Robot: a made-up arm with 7 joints.
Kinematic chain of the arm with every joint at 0, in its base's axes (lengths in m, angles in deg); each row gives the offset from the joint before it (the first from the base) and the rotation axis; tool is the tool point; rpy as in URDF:
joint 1: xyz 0 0 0.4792 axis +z
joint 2: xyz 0 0 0 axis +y
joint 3: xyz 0 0 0.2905 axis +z
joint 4: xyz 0.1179 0 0 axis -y
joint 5: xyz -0.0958 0 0.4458 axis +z
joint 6: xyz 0 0 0 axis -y
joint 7: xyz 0.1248 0 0 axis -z
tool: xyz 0 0 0 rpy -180 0 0
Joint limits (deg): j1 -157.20..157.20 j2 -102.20..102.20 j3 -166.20..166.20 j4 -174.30..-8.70 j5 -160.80..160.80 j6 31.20..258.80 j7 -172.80..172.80
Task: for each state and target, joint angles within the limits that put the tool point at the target. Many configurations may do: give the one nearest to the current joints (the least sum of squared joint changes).
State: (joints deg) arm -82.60 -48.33 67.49 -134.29 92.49 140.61 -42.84
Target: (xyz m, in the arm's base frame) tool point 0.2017 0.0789 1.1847
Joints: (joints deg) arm -75.96 -63.99 27.49 -96.56 84.98 140.90 -42.84
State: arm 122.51 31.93 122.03 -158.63 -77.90 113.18 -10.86
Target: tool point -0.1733 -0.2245 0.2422
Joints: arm 108.51 6.80 106.18 -174.30 -96.25 117.85 -10.86
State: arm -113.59 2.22 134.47 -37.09 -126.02 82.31 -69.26
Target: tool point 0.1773 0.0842 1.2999
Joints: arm -117.62 -10.51 136.10 -11.81 -120.31 40.45 -69.26
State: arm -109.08 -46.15 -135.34 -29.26 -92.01 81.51 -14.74
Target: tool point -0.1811 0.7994 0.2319
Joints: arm -102.02 -70.75 -141.52 -64.50 -89.53 76.60 -14.74
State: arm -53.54 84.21 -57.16 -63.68 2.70 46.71 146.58
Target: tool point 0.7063 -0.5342 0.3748
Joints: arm -19.56 81.06 -48.71 -33.61 2.76 89.30 146.58
